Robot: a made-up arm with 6 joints.
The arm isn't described. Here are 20 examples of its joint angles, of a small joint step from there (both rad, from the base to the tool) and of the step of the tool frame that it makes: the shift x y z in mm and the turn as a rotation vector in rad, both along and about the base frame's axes.
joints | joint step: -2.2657 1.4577 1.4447 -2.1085 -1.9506 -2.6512 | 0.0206 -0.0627 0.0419 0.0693 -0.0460 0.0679
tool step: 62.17 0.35 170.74 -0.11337 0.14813 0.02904
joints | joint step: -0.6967 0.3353 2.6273 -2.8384 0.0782 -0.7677 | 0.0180 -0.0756 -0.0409 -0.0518 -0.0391 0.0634
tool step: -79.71 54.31 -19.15 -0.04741 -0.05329 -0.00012
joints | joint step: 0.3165 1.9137 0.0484 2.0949 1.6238 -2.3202 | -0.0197 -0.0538 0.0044 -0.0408 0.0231 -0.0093
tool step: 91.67 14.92 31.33 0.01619 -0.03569 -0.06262
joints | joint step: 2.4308 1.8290 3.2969 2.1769 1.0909 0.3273 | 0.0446 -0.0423 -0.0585 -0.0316 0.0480 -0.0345
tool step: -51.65 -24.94 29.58 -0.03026 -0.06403 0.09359
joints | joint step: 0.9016 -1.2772 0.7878 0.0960 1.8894 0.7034 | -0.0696 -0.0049 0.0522 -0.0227 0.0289 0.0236
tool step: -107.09 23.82 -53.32 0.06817 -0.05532 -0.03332
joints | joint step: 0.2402 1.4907 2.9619 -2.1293 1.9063 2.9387 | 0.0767 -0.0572 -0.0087 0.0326 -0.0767 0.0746
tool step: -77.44 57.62 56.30 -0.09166 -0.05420 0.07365
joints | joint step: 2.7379 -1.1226 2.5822 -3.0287 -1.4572 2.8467 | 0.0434 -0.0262 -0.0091 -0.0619 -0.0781 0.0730
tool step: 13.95 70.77 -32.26 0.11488 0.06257 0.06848
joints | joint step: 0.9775 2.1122 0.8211 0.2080 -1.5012 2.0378 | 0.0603 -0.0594 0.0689 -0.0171 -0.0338 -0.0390
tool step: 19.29 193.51 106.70 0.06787 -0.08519 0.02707
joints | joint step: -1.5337 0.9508 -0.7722 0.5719 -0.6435 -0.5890 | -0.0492 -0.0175 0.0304 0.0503 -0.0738 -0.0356
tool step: -46.06 -51.33 13.74 -0.00016 0.05662 -0.01910
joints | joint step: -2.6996 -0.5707 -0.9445 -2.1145 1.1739 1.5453 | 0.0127 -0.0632 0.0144 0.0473 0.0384 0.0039
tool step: 21.85 0.88 71.18 0.02683 0.07432 -0.00106
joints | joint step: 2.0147 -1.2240 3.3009 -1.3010 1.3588 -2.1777 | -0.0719 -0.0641 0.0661 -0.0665 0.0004 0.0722
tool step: -90.58 108.84 -48.51 0.06576 0.00328 -0.12072
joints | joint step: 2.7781 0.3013 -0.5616 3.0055 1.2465 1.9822 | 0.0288 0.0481 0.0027 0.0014 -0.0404 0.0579
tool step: -11.35 -36.34 -54.02 -0.02219 0.01019 0.07574
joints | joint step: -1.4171 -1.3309 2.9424 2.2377 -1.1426 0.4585 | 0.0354 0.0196 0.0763 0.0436 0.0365 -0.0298
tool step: -15.04 -83.47 -6.37 -0.04428 -0.06224 0.04548
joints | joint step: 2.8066 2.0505 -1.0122 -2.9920 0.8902 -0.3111 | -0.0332 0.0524 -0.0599 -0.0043 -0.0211 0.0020
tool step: 28.08 -23.75 107.56 -0.02883 -0.08706 -0.03787
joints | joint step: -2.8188 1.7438 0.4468 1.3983 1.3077 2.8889 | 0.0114 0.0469 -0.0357 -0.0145 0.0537 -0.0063
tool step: 107.97 17.57 -70.97 -0.02768 -0.09290 0.00827
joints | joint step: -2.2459 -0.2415 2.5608 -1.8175 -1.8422 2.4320 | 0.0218 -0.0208 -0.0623 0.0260 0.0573 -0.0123
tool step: -10.95 25.31 50.02 0.02405 -0.07696 0.06118
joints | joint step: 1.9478 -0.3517 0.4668 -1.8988 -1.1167 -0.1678 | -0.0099 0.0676 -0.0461 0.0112 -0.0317 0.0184
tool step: -56.55 160.68 -77.04 -0.07061 -0.06069 -0.00507
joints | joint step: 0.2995 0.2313 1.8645 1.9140 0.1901 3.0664 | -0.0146 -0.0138 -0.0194 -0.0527 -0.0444 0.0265
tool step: -3.88 -8.28 4.54 0.04108 -0.00064 0.01435
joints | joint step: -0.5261 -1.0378 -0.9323 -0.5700 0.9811 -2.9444 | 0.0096 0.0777 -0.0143 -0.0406 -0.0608 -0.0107
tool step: 63.83 -28.87 -68.78 0.10697 0.09729 0.05341
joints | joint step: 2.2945 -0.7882 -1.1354 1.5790 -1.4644 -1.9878 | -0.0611 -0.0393 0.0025 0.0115 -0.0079 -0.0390
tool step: 51.79 17.96 29.29 0.06814 0.04429 -0.06563
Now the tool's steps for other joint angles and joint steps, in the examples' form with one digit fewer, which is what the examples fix.
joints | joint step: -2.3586 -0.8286 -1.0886 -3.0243 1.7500 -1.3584 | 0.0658 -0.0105 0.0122 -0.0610 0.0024 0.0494
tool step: 42.2 -39.9 20.2 -0.0663 -0.0470 0.0953
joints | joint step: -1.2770 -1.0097 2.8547 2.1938 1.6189 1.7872 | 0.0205 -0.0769 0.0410 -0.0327 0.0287 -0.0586
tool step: -0.4 -84.4 -153.3 -0.0593 0.0102 0.0070
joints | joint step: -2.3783 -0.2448 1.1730 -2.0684 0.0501 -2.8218 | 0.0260 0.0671 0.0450 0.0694 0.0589 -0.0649
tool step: -65.3 -59.6 9.3 -0.0075 -0.0687 0.0124
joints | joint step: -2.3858 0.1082 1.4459 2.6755 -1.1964 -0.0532 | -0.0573 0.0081 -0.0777 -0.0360 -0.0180 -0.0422
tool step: -105.7 -56.7 -13.1 0.0429 -0.0308 -0.0009
